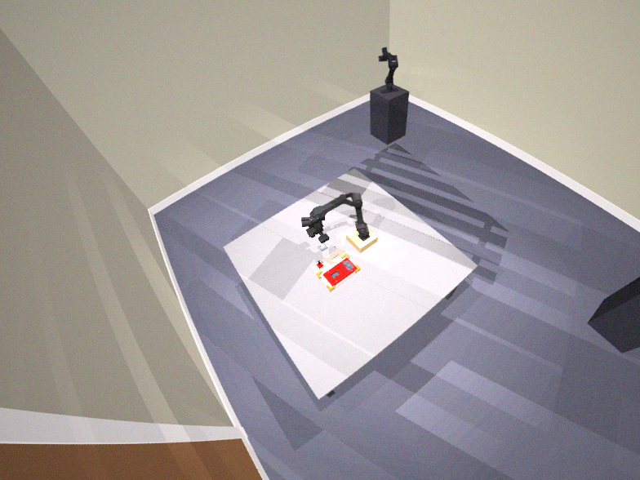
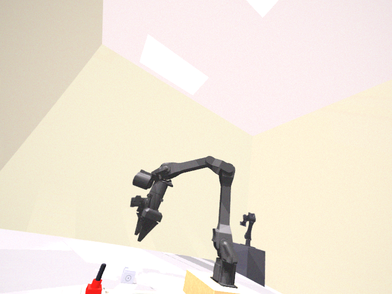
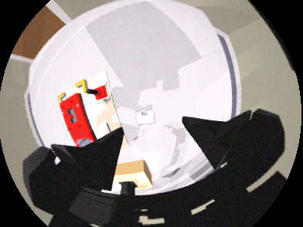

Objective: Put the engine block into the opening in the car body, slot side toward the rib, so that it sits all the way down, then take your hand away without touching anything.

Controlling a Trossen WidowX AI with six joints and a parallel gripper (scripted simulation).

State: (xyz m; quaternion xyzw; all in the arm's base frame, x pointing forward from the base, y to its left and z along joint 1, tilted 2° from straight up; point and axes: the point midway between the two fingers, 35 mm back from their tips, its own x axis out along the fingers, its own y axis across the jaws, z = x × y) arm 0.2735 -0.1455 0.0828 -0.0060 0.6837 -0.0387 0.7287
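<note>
My gripper tip is now 10 mm to the right of the grey engine block and 90 mm above it.
</note>
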